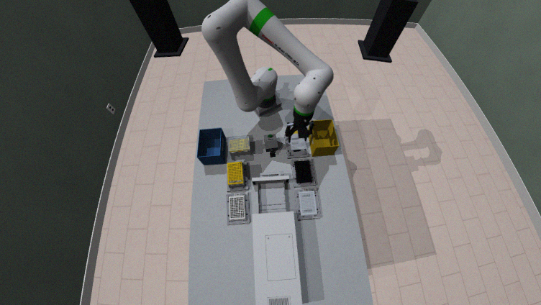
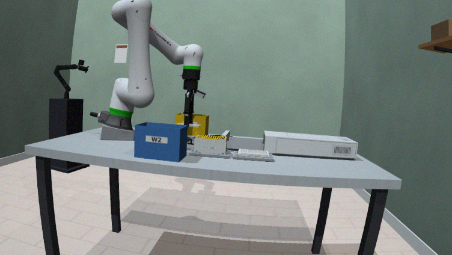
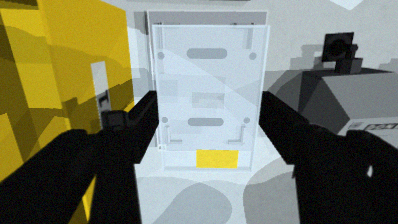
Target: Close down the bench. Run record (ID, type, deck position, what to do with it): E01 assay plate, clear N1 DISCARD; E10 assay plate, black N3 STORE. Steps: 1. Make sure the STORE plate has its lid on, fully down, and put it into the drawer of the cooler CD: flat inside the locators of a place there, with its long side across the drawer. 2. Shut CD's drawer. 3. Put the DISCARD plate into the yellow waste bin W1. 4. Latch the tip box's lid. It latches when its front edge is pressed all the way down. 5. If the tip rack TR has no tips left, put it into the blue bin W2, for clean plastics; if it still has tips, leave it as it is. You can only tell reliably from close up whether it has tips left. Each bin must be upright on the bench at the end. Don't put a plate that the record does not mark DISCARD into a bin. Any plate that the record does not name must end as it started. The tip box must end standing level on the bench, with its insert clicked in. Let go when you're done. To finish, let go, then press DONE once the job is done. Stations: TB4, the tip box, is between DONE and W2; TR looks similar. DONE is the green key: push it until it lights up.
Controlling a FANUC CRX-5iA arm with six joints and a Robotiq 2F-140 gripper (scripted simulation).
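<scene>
My hand is 17 cm short of the black assay plate, 4 cm to the right of it and 8 cm above it. Round my hand: clear plate lid (2 cm below); yellow bin W1 (3 cm behind, 15 cm to the left, 6 cm below); green DONE key (2 cm behind, 16 cm to the right, 3 cm below).
</scene>
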